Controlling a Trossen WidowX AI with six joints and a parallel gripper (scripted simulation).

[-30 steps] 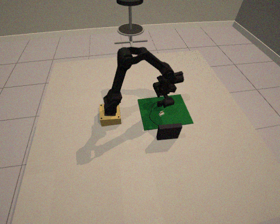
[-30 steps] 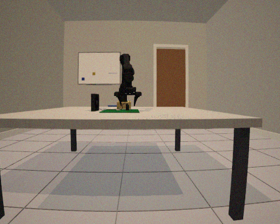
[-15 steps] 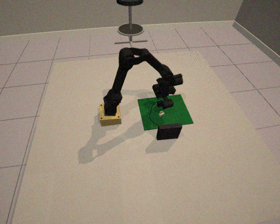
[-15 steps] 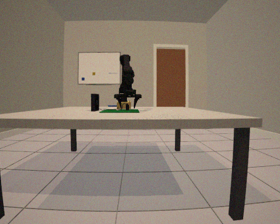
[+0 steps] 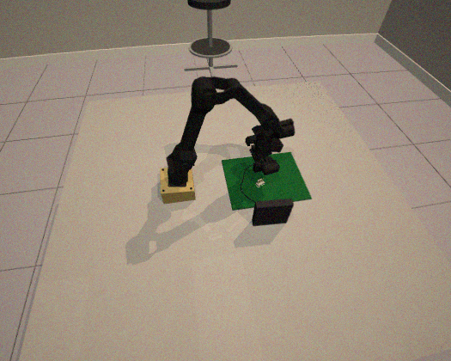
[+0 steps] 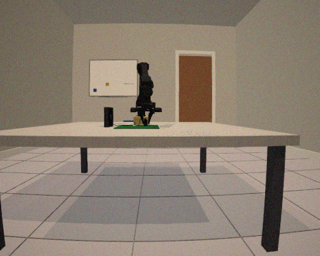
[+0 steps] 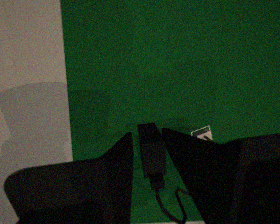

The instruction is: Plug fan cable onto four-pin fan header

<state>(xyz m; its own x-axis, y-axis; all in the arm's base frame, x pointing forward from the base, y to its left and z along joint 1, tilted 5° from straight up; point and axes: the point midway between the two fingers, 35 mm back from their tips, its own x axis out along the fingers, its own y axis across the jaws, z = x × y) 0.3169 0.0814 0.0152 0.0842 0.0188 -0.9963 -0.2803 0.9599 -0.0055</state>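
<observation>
The green board lies 20 mm ahead of my gripper tip, 40 mm to the right of it and 30 mm below it. From my gripper tip the other things lie so: white four-pin header: 10 mm behind, 70 mm to the right, 20 mm below; then dark fan plug: 10 mm behind, 10 mm above; then black fan: 230 mm to the right, 40 mm above.
</observation>
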